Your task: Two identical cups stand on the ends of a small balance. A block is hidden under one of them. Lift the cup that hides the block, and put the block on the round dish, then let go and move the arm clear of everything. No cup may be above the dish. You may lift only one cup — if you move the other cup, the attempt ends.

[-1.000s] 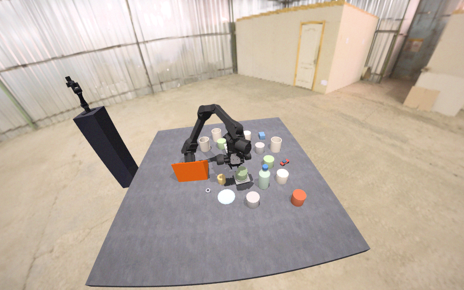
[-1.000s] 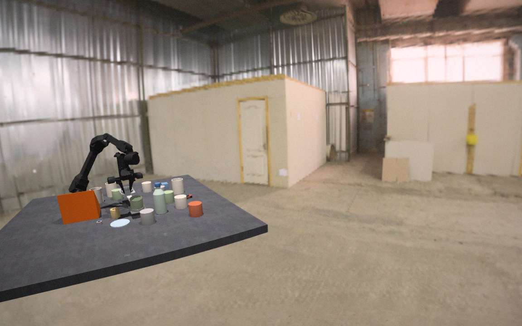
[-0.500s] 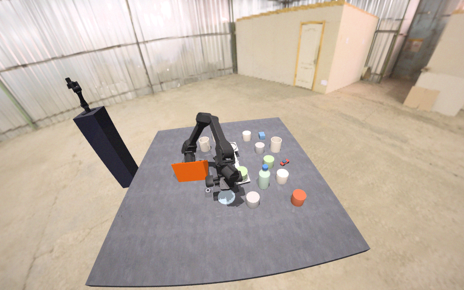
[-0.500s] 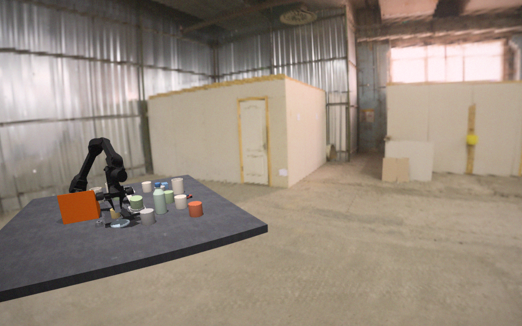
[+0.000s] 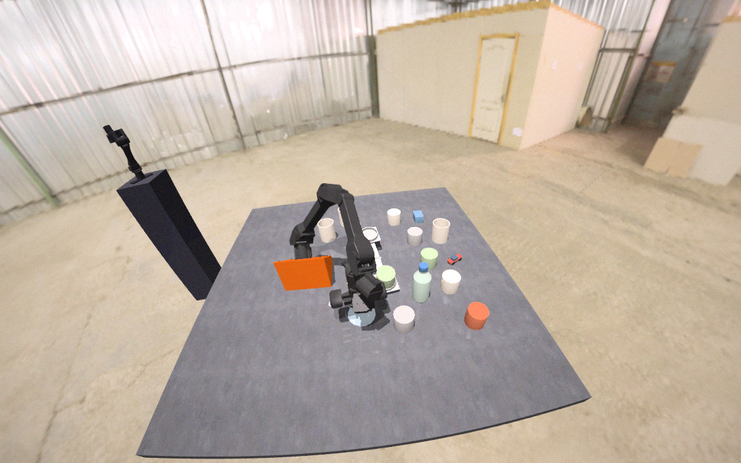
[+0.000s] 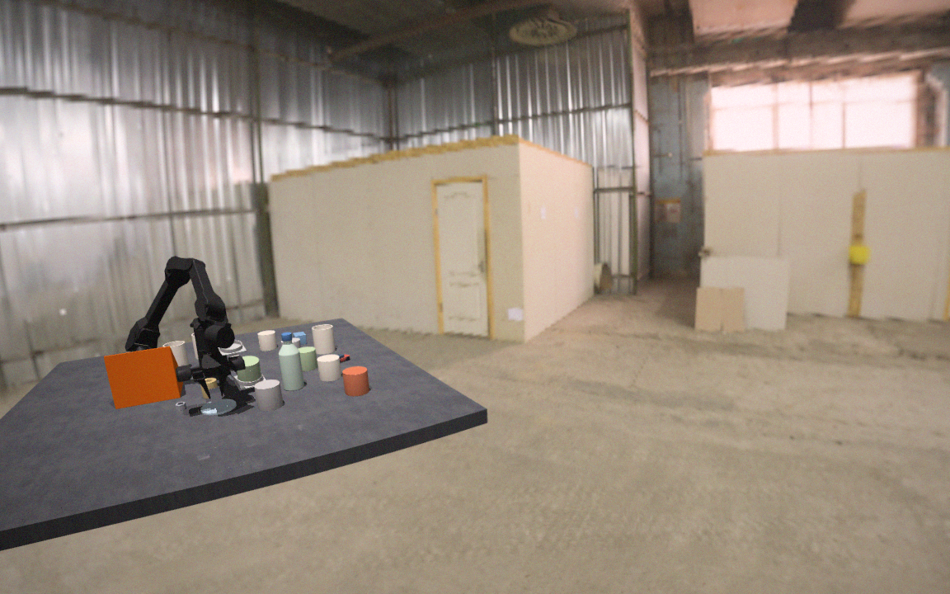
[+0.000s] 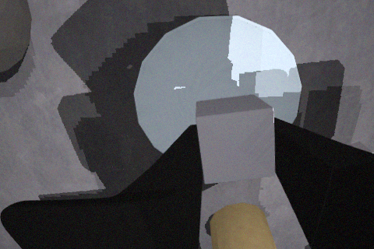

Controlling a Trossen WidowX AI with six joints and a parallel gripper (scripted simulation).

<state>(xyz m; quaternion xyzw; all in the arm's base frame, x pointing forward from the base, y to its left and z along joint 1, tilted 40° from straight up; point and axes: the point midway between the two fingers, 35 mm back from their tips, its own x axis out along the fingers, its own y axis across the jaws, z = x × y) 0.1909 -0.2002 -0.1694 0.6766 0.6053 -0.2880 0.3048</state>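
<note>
Right now my gripper tip is 3 cm above the round pale blue dish. From my gripper tip the other things lie so: yellow spool: 12 cm to the left, 1 cm below; orange cylinder: 37 cm ahead, 13 cm to the right; grey block: 1 cm above.
</note>
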